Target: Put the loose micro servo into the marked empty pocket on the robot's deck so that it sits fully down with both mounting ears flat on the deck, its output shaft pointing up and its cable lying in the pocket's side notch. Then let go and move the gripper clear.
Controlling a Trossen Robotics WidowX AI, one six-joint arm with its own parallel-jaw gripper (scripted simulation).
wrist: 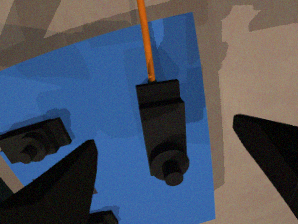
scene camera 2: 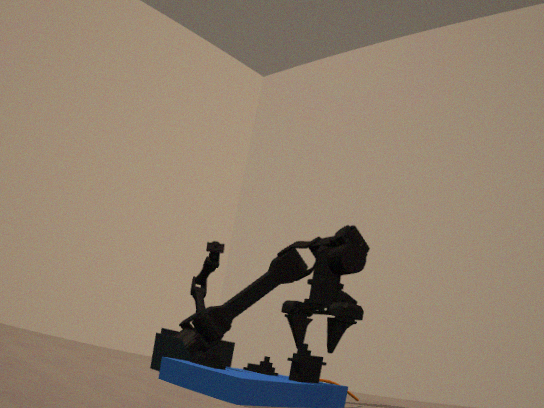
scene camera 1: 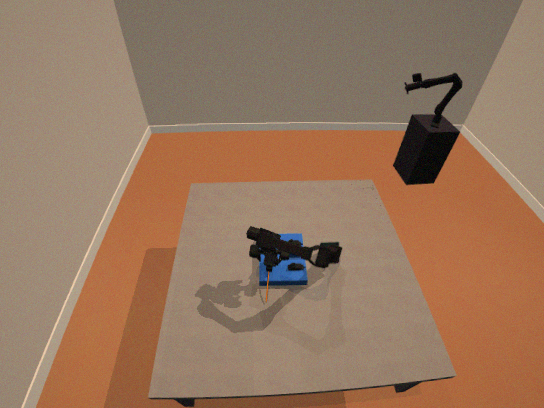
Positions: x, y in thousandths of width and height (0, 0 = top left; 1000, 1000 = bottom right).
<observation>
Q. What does my gripper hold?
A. Nothing.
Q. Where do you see a blue deck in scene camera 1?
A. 516, 675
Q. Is my gripper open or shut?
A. Open.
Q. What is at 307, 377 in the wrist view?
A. A blue deck.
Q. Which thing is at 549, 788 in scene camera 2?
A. My gripper.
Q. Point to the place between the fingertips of my gripper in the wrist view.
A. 559, 596
</observation>
